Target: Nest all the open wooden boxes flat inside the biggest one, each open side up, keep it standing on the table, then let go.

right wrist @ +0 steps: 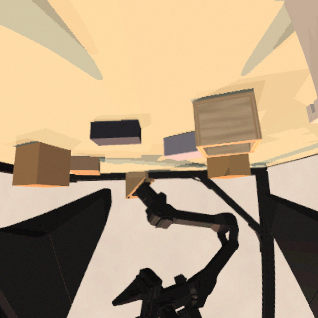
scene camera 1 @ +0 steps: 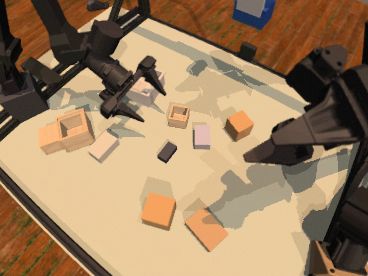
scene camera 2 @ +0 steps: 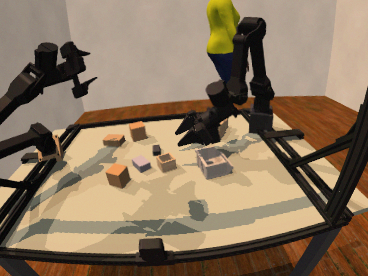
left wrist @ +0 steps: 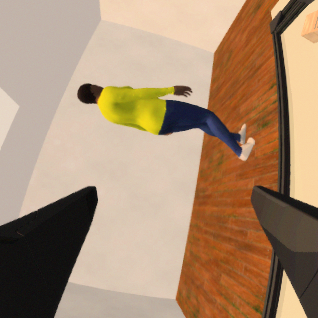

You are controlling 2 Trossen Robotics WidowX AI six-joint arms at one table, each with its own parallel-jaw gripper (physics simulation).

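Where they show: left gripper, between the fingertips: (scene camera 1: 255,150) (scene camera 2: 93,65) (left wrist: 175,193); right gripper, between the fingertips: (right wrist: 187,198) (scene camera 1: 155,108) (scene camera 2: 176,139); left arm's base, origin of its link: (right wrist: 140,188) (scene camera 1: 345,260) (scene camera 2: 48,147); right arm's base, origin of its link: (scene camera 1: 14,85) (scene camera 2: 261,109).
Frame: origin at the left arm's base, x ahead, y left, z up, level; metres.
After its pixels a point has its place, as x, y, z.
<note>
In scene camera 1, a wooden box (scene camera 1: 77,142) {0.655, -0.115, -0.025} stands open side up at the left; in scene camera 2 my right gripper mostly hides it. A pinkish-grey box (scene camera 1: 145,96) {0.527, -0.289, -0.007} (scene camera 2: 217,171) {0.540, -0.392, -0.032} stands open side up, partly behind my right gripper in scene camera 1. A small wooden box (scene camera 1: 177,122) {0.423, -0.244, -0.029} (scene camera 2: 167,166) {0.421, -0.291, -0.035} (right wrist: 227,120) {0.449, -0.268, -0.033} stands open side up near the middle. My right gripper (scene camera 1: 154,107) {0.478, -0.239, 0.021} (scene camera 2: 178,139) {0.478, -0.239, 0.021} (right wrist: 187,198) {0.478, -0.239, 0.021} is open and empty, above the table between the pinkish-grey box and the wooden box. My left gripper (scene camera 2: 93,65) {0.260, -0.036, 0.281} (left wrist: 175,193) {0.260, -0.036, 0.281} is open and empty, high at the left in scene camera 2.
A light wood block (scene camera 1: 49,139) {0.722, -0.095, -0.009} touches the wooden box. A pale block (scene camera 1: 104,146) {0.581, -0.124, -0.028}, a dark block (scene camera 1: 167,151) {0.424, -0.159, -0.037} (right wrist: 116,131) {0.437, -0.167, -0.043} and a lilac block (scene camera 1: 202,135) {0.350, -0.223, -0.030} (scene camera 2: 141,163) {0.349, -0.244, -0.030} lie nearby. Orange blocks (scene camera 1: 239,125) {0.265, -0.262, -0.004} (scene camera 1: 159,210) {0.389, -0.004, 0.004} (scene camera 1: 206,228) {0.286, -0.001, -0.028} lie further out. A black frame borders the table.
</note>
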